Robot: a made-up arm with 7 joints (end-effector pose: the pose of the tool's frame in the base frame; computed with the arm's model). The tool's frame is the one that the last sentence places.
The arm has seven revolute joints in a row. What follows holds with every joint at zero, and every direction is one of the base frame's. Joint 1 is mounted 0.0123 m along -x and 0.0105 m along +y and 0.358 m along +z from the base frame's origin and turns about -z. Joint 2 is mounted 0.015 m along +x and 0.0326 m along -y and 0.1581 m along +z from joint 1 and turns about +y. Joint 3 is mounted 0.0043 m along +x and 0.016 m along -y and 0.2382 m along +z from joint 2 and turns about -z. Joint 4 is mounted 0.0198 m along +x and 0.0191 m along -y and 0.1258 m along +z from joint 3 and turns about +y. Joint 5 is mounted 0.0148 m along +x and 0.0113 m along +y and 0.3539 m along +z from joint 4 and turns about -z. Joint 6 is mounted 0.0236 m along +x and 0.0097 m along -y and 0.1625 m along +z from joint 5 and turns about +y. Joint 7 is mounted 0.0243 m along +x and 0.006 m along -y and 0.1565 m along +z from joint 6 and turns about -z. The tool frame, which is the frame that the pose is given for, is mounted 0.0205 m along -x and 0.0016 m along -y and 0.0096 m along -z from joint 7; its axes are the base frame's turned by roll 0.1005, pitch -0.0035 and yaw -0.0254 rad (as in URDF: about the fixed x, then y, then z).
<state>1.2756 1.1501 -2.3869 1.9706 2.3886 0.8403 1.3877</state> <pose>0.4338 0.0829 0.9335 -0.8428 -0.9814 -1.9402</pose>
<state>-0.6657 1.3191 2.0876 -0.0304 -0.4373 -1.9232 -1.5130</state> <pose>0.6004 0.5722 0.7653 -1.9927 1.2528 0.5199</pose>
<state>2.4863 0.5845 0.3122 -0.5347 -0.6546 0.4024 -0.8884</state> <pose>-0.2980 -0.2591 1.4372 0.4399 0.4247 -1.1853</pose>
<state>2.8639 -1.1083 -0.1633 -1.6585 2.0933 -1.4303 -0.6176</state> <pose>0.5109 0.1854 0.2009 1.7550 0.5747 0.9314</pose>
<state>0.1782 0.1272 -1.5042 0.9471 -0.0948 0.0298 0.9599</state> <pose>0.2327 0.5142 1.2118 -0.6969 0.6627 0.2180</pose>
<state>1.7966 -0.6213 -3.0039 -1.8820 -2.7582 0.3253 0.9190</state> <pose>-0.2542 -0.3678 0.9401 -1.4766 0.3410 2.6851</pose>
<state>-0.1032 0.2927 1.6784 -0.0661 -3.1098 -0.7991 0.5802</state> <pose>0.2922 -0.0770 1.4682 0.7679 -0.3508 0.6950</pose>
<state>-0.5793 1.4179 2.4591 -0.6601 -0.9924 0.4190 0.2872</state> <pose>0.7396 0.6317 0.3690 -1.8769 -0.3022 -0.8841</pose>
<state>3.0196 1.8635 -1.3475 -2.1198 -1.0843 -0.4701 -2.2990</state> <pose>-0.1743 0.6032 0.5911 -1.5199 0.1121 -0.6421</pose>
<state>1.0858 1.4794 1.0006 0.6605 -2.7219 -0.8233 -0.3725</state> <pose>-0.0338 -0.9368 0.3424 1.9270 -0.2121 -0.9899</pose>
